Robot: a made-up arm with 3 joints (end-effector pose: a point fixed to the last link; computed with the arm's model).
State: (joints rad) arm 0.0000 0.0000 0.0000
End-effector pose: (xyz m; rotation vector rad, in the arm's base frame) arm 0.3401 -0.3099 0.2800 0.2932 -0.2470 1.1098
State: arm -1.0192 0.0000 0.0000
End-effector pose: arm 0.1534 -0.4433 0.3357 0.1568 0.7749 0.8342
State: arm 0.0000 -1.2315 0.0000
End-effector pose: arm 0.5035 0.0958 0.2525 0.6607 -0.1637 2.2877
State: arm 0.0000 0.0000 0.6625
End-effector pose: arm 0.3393 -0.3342 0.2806 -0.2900 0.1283 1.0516
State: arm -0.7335 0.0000 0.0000
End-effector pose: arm 0.2011 -0.4126 0.2967 0.1991 0.4940 0.9294
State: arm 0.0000 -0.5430 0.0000
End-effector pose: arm 0.4743 -0.1586 0.2578 0.4537 -0.2213 1.6300
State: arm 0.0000 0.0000 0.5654
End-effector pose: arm 0.3396 -0.3308 0.2795 -0.2051 0.0734 1.0653
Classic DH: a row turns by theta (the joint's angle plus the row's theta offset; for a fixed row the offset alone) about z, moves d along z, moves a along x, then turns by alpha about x. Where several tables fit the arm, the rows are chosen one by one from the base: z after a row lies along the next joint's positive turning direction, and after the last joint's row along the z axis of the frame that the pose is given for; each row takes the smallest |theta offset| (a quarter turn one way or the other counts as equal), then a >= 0, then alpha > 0; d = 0 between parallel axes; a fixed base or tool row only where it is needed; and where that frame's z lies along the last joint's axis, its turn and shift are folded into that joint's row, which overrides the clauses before.
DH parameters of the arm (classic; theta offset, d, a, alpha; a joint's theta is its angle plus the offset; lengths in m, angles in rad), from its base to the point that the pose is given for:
base (fixed): 0.6465 0.4664 0.0202 1.4647
joint 1: -0.1327 0.0887 0.1171 1.7711
joint 2: -0.9157 0.1743 -0.3255 1.2921
joint 3: -0.3693 -0.2141 -0.002 1.6411
tool (fixed): -0.4549 -0.0374 0 0

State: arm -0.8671 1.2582 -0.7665
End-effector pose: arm -0.0954 -0.2542 0.5937 -0.2787 -0.2432 0.1020
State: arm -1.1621 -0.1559 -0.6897
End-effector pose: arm 0.1548 -0.4250 0.3020 0.7704 0.4740 0.6424
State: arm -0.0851 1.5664 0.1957
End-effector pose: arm -0.1914 -0.1983 0.3879 -0.2701 0.0006 -0.4309
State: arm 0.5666 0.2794 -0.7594
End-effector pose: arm 0.3356 -0.2645 0.3316 0.9584 -1.3053 0.9764
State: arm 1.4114 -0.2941 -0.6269
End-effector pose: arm 0.4535 -0.1431 0.6495 0.8465 -1.9986 1.7967
